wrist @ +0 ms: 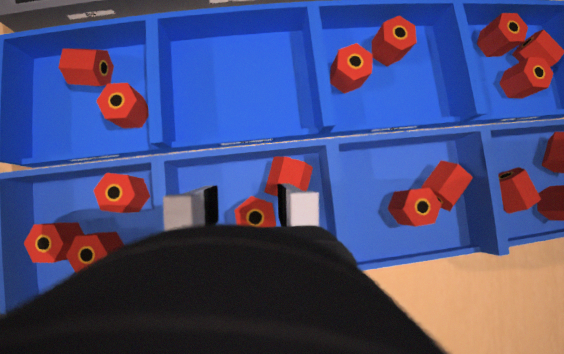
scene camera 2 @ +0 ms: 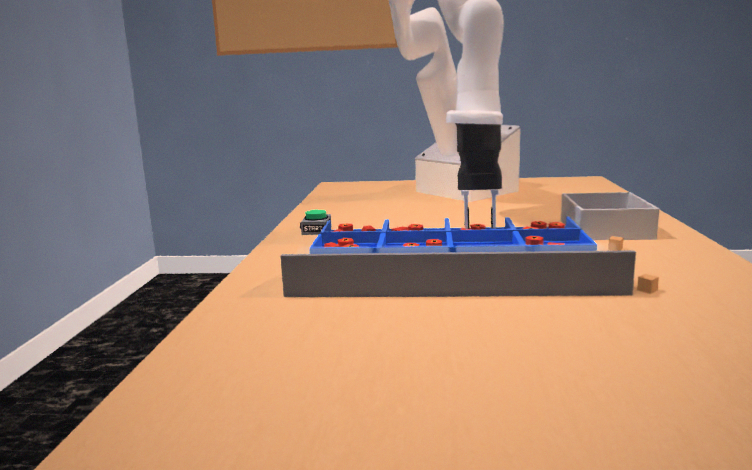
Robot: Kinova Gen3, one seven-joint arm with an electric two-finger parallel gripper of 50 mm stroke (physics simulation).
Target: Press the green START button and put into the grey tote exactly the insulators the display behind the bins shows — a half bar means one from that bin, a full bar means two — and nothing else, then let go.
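Places are measured from the arm's base along level axes (x back, y right, z up), in millimetres.
Pixels of known places: gripper, fingertip midpoint: (wrist: 248,202) (scene camera 2: 480,228).
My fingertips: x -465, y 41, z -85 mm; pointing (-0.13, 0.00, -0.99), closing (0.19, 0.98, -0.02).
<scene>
Behind a point stands the place of what it marks.
My gripper (scene camera 2: 480,217) @(x -465, y 41, z -85 mm) (wrist: 248,202) @(x -465, y 41, z -85 mm) is open and empty, low over a near-row bin in the wrist view. An upright red insulator (wrist: 255,215) @(x -456, y 43, z -83 mm) shows between the fingertips, ungripped; a second red insulator (wrist: 290,173) @(x -477, y 70, z -85 mm) lies on its side by the right finger. The blue bins (scene camera 2: 481,236) (wrist: 235,85) form two rows; one far-row bin in the wrist view is empty, and the others in view hold red insulators. The grey tote (scene camera 2: 615,224) @(x -478, y -190, z -86 mm) stands at the right; its contents are hidden. The green START button (scene camera 2: 316,213) @(x -337, y 329, z -76 mm) is at the left. The display (scene camera 2: 457,275) @(x -708, y 121, z -85 mm) shows its back; its bars are hidden.
Two small wooden cubes lie at the right: one cube (scene camera 2: 647,283) @(x -727, y -125, z -101 mm) beside the display's end, the other cube (scene camera 2: 615,242) @(x -538, y -165, z -100 mm) between the bins and the tote. Raised blue dividers (wrist: 317,70) @(x -538, y 102, z -80 mm) separate the bins. The robot's base (scene camera 2: 438,175) @(x -33, y 53, z -63 mm) stands at the back of the table.
</scene>
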